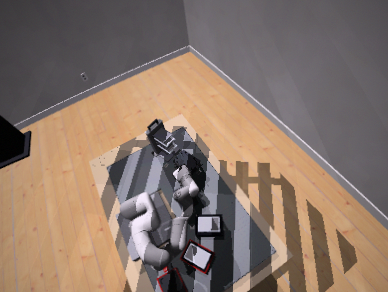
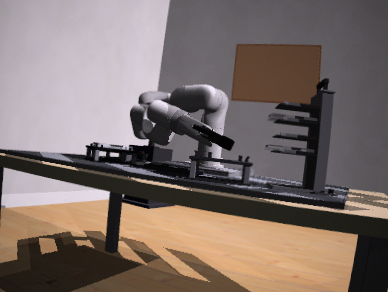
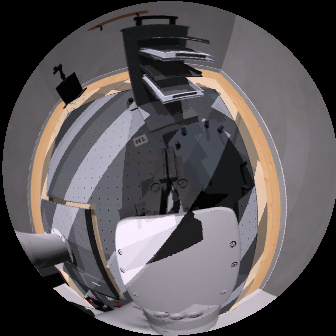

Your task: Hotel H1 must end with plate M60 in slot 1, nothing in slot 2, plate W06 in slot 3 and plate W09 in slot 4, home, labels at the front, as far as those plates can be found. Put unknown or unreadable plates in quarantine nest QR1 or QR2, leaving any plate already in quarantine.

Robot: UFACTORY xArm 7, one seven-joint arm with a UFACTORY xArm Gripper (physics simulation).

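Where they show: gripper, fingertip midpoint: point(image 1: 175, 163) point(image 2: 231, 145) point(image 3: 167, 154); arm's base at its link origin: point(image 2: 207, 166) point(image 3: 61, 246).
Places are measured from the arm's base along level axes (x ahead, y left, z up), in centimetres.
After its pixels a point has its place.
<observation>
Hotel H1 point(image 1: 154, 126) @(x 29.7, y 49.7, z 24.8 cm) point(image 2: 324, 140) @(x 35.6, y 53.0, z 11.7 cm) point(image 3: 133, 75) @(x 24.4, y 45.7, z 9.6 cm) stands upright at the table's end. A pale plate point(image 2: 281, 118) @(x 38.3, y 41.5, z 16.3 cm) point(image 3: 175, 53) @(x 33.4, y 36.1, z 17.3 cm) lies in slot 3, second from the top. Another pale plate point(image 2: 282, 149) point(image 3: 181, 95) lies in slot 1, the lowest. Slots 2 and 4 show bare dark shelves. The plate labels are too dark to read. My gripper point(image 2: 229, 144) @(x 32.9, y 25.4, z 8.1 cm) point(image 3: 167, 154) @(x 32.9, y 25.4, z 8.1 cm) is shut and empty, low in front of the hotel, apart from its shelves. A red-rimmed nest point(image 1: 195, 267) @(x 18.5, y -37.2, z 2.1 cm) holds a pale plate point(image 1: 199, 255) @(x 23.2, y -32.8, z 3.5 cm); another red-rimmed nest point(image 1: 167, 274) @(x 2.9, y -34.0, z 2.0 cm) looks dark and empty.
A dark nest with upright posts point(image 2: 225, 161) @(x 45.8, y 30.3, z 3.6 cm) stands near the hotel, beside the gripper. A black nest point(image 1: 209, 235) @(x 33.2, y -24.7, z -1.5 cm) holding a pale plate point(image 1: 204, 223) @(x 33.3, y -18.3, z 4.5 cm) stands farther along the table. The H1 label point(image 3: 140, 140) @(x 26.5, y 33.6, z -1.9 cm) lies on the dark perforated table top. Shadow stripes cross the table.
</observation>
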